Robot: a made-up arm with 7 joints.
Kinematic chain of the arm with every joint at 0, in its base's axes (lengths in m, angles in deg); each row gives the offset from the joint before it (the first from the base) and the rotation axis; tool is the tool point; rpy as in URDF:
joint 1: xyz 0 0 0.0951 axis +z
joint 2: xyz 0 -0.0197 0.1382 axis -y
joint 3: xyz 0 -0.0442 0.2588 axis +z
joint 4: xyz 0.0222 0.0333 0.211 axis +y
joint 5: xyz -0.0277 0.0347 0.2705 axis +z
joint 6: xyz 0 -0.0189 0.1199 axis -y
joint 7: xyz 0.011 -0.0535 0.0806 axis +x
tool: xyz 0 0 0 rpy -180 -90 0
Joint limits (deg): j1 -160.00..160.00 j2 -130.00..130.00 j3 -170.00..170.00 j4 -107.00..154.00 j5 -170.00..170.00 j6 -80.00..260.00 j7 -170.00..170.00
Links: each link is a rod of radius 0.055 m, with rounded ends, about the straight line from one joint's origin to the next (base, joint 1, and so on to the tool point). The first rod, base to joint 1, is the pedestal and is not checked.
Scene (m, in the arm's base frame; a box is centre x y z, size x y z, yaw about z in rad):
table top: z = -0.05
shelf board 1: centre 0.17 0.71 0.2 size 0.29 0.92 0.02 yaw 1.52
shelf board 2: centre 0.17 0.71 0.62 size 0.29 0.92 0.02 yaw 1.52
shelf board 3: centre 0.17 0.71 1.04 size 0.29 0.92 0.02 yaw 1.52
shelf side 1: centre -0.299 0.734 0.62 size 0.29 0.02 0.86 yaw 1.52
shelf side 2: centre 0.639 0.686 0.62 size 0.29 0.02 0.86 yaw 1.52
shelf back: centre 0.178 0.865 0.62 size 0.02 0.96 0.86 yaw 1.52
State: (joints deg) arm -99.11 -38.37 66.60 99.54 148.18 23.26 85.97
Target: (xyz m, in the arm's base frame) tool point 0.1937 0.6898 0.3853
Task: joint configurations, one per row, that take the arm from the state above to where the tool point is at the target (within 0.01 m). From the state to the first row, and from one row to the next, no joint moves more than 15 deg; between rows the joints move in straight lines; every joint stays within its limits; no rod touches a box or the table.
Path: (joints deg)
1: -92.09 -25.59 77.36 104.50 148.18 24.12 85.97
2: -85.08 -12.81 88.13 109.45 148.18 24.99 85.97
3: -78.06 -0.03 98.89 114.41 148.18 25.85 85.97
4: -71.05 12.75 109.65 119.36 148.17 26.72 85.97
5: -74.24 23.94 112.25 104.94 150.93 22.38 85.97
6: -77.44 35.13 114.85 90.51 153.70 18.05 85.97
7: -80.64 46.32 117.45 76.09 156.46 13.71 85.97

